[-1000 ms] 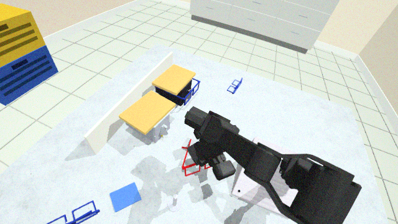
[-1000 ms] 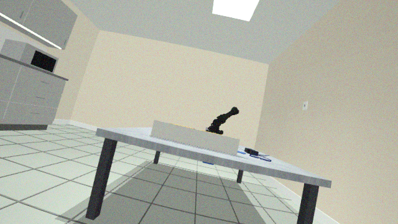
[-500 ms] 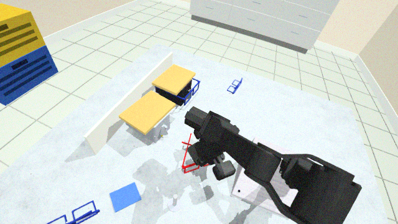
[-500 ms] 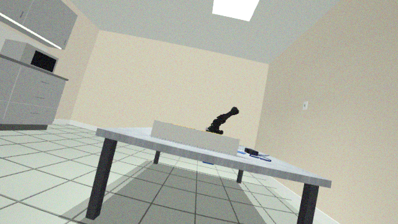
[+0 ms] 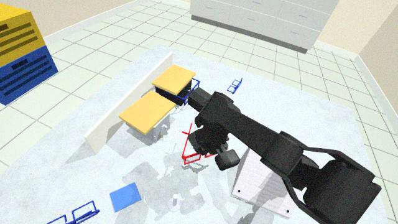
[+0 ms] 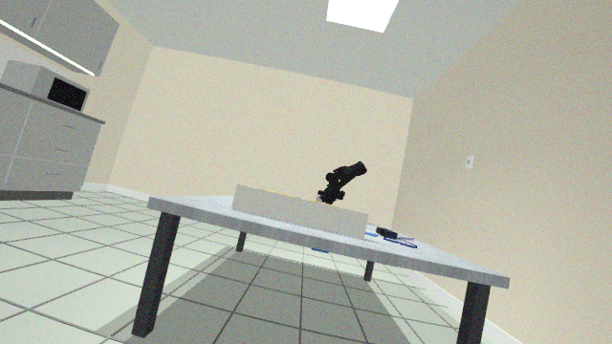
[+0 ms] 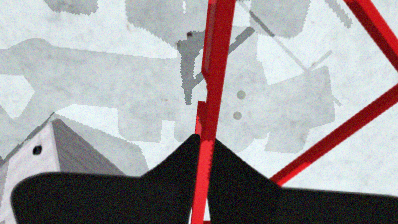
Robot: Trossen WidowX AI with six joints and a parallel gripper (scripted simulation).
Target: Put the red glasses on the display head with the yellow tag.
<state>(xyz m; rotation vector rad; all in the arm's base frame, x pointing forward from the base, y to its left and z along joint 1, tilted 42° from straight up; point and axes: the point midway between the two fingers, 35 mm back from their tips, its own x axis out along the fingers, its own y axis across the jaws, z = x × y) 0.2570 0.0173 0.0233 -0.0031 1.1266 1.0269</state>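
Right now my gripper tip is 170 mm to the right of the white peg, 50 mm short of it and 50 mm above it. The rest, counted from my gripper tip: blue square (210 mm to the left, 200 mm ahead, 70 mm below); pale head (230 mm ahead, 50 mm to the right, 20 mm below); black head (270 mm to the right, 230 mm ahead, 20 mm below).
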